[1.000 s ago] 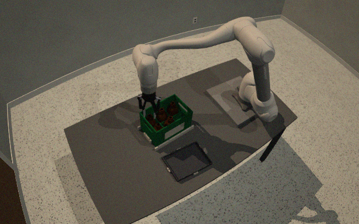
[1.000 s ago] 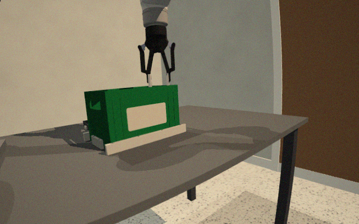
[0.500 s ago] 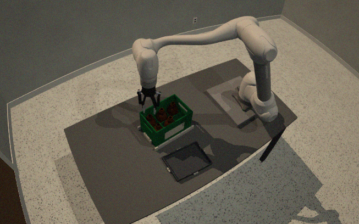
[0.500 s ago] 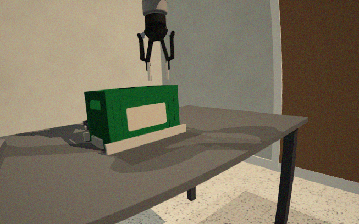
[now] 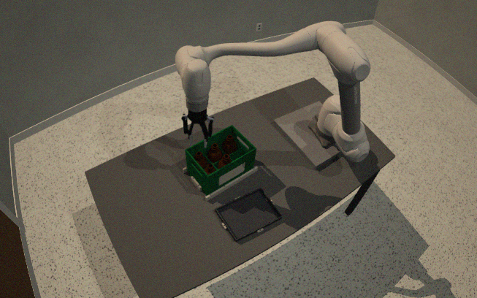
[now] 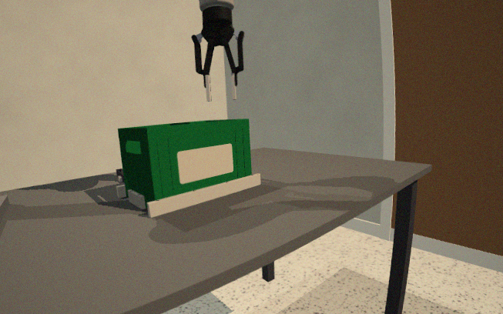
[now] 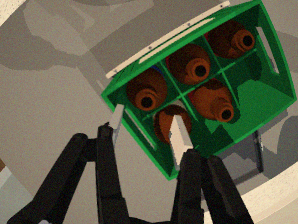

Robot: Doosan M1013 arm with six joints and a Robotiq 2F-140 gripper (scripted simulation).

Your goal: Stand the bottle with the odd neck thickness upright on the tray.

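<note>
The bottle lies 170 mm below my hand, 80 mm to the left of it and 20 mm behind it. From my hand the other things lie so: crate (170 mm below, 100 mm behind, 20 mm to the left); then black tray (300 mm to the left, 240 mm below, 120 mm behind).
</note>
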